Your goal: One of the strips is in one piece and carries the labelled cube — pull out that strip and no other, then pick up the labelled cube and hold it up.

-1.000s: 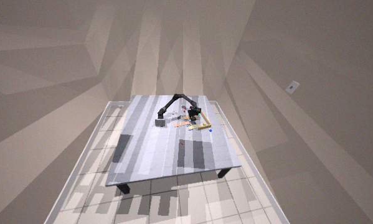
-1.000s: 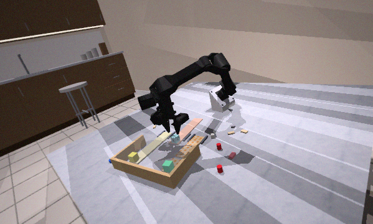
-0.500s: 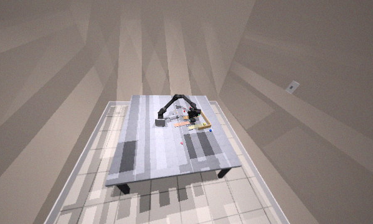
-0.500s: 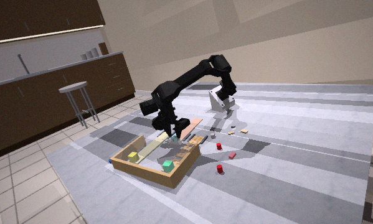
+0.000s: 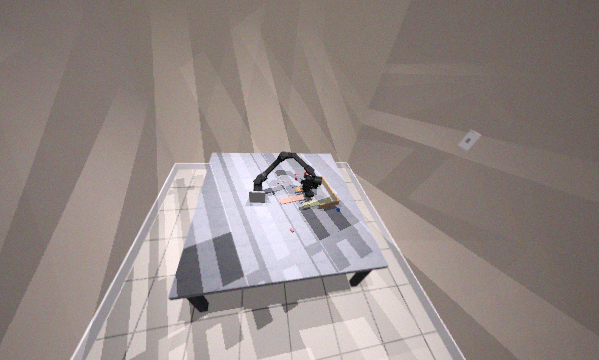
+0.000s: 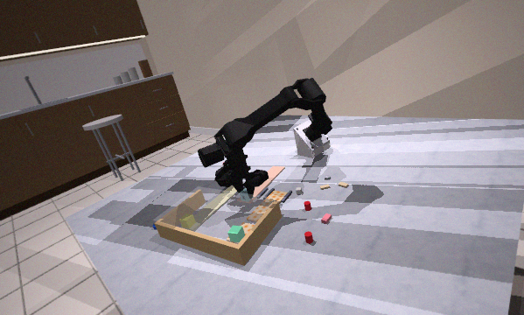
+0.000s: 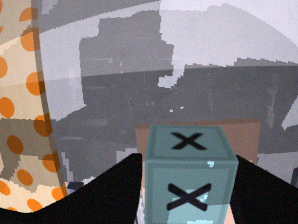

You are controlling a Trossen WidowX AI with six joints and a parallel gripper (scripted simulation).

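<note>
My gripper tip is 20 mm past the orange-dotted strip, 90 mm to the right of it and 10 mm above it.
</note>
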